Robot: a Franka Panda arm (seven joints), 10 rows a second.
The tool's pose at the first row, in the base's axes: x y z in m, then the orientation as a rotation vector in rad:
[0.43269, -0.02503, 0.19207, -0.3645, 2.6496, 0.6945]
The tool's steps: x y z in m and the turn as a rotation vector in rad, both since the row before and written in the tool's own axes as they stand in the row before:
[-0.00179, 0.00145, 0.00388, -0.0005, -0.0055, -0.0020]
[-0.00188, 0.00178, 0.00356, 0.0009, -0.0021, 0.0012]
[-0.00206, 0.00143, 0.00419, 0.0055, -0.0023, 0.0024]
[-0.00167, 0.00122, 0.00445, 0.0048, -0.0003, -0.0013]
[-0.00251, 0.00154, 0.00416, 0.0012, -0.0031, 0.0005]
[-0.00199, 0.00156, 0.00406, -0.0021, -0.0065, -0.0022]
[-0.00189, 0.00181, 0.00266, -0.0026, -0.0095, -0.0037]
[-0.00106, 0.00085, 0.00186, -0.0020, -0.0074, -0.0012]
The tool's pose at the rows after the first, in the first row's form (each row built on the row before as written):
[0.43493, -0.02154, 0.19029, -0.3648, 2.6436, 0.6946]
[0.43706, -0.01792, 0.18896, -0.3621, 2.6423, 0.6938]
[0.43966, -0.01425, 0.18706, -0.3564, 2.6424, 0.6872]
[0.44208, -0.01070, 0.18469, -0.3566, 2.6429, 0.6803]
[0.44507, -0.00692, 0.18303, -0.3543, 2.6404, 0.6789]
[0.44757, -0.00325, 0.18124, -0.3550, 2.6330, 0.6810]
[0.44947, -0.00009, 0.18066, -0.3564, 2.6221, 0.6833]
[0.45071, 0.00173, 0.17999, -0.3553, 2.6142, 0.6856]

